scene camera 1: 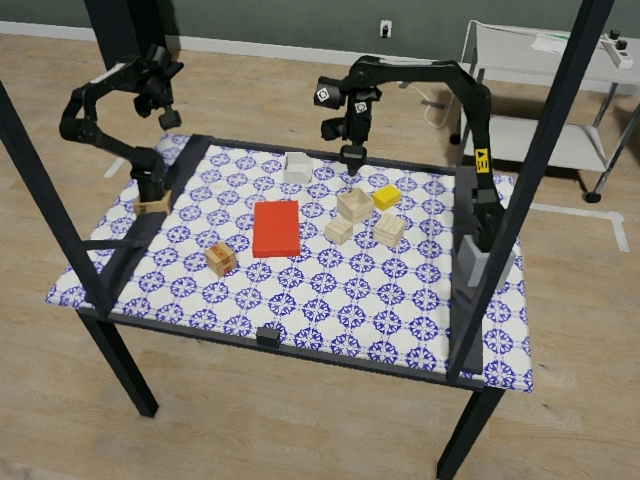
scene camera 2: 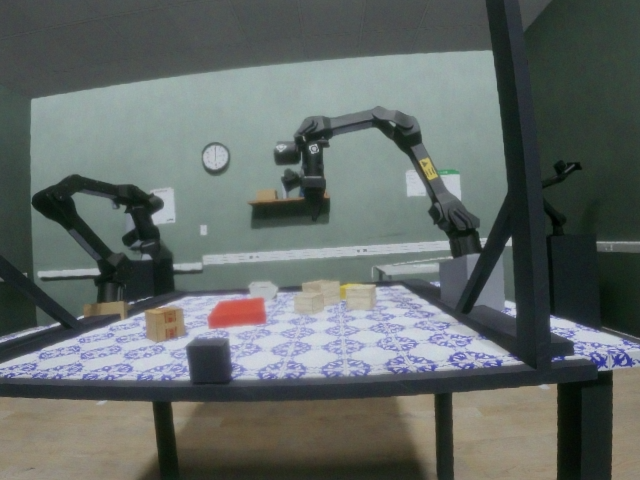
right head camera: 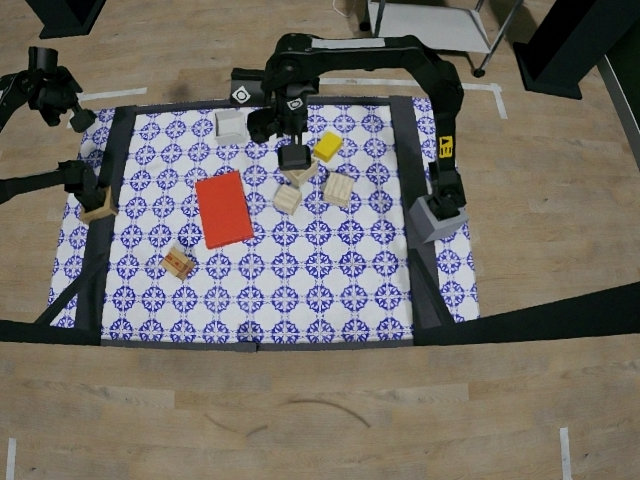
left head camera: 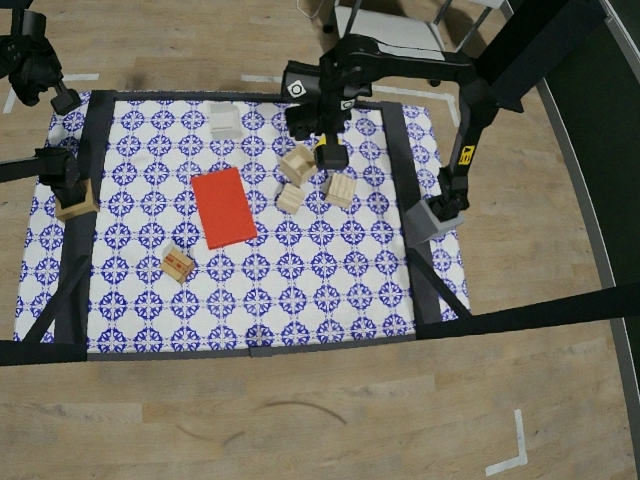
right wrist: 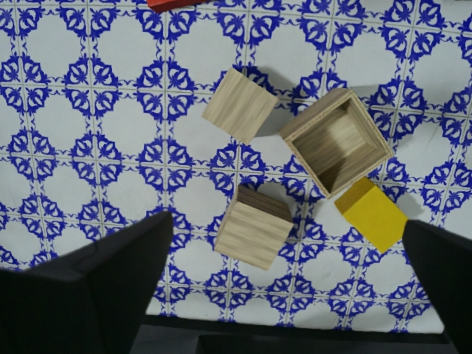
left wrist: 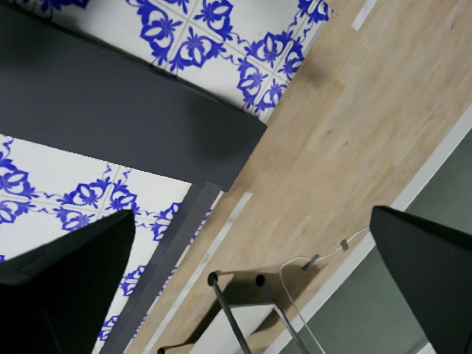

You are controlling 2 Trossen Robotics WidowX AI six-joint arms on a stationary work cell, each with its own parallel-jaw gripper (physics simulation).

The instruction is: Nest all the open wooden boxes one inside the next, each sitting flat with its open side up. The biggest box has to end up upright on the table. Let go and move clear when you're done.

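The biggest wooden box (left head camera: 298, 164) (scene camera 1: 354, 205) (right wrist: 342, 145) stands with its open side up and looks empty inside. A smaller wooden box (left head camera: 290, 198) (scene camera 1: 339, 230) (right wrist: 240, 106) shows a closed face on top, close to its lower left in the scene camera 1 view. A middle-sized wooden box (left head camera: 340, 190) (scene camera 1: 388, 230) (right wrist: 255, 230) also shows a closed face on top, apart from both. My right gripper (scene camera 1: 353, 157) (right wrist: 288, 226) is open and empty, high above this group. My left gripper (scene camera 1: 169, 118) (left wrist: 254, 219) is open and empty, raised near the table's far left corner.
A yellow block (scene camera 1: 386, 197) (right wrist: 375, 215) lies beside the biggest box. A red slab (left head camera: 223, 208) (scene camera 1: 276, 228) lies left of the boxes. A white open tray (right head camera: 230, 127) (scene camera 1: 297, 167) is near the far edge. A taped brown box (left head camera: 177, 264) (scene camera 1: 220, 258) is at the near left.
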